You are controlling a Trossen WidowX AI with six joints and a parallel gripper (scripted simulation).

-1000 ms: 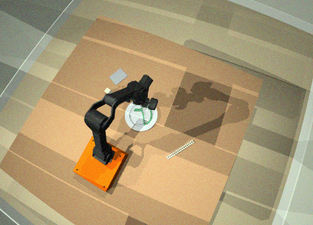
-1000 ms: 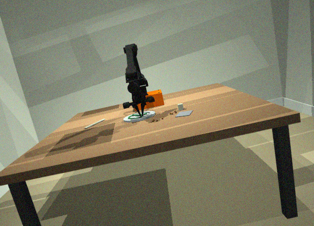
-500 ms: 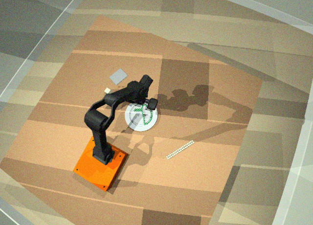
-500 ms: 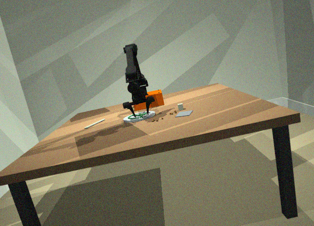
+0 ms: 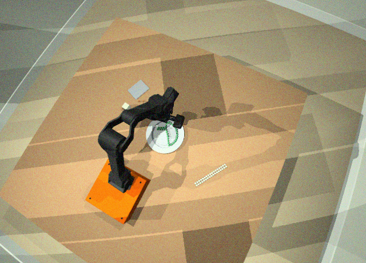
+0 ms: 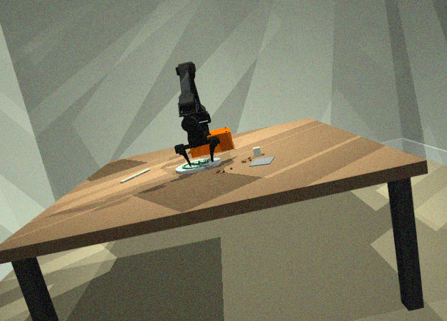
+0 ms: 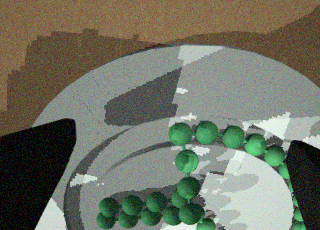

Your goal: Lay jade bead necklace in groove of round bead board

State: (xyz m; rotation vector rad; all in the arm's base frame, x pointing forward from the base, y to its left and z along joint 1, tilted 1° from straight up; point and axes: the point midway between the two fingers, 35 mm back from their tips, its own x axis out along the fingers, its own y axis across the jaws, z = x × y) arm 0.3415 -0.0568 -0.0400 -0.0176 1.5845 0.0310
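Right now my gripper tip is 60 mm past the round bead board, 10 mm to the left of it and 10 mm above it. Also, from my gripper tip: grey flat plate: 230 mm to the left, 130 mm ahead, 20 mm below; small white cube: 240 mm to the left.
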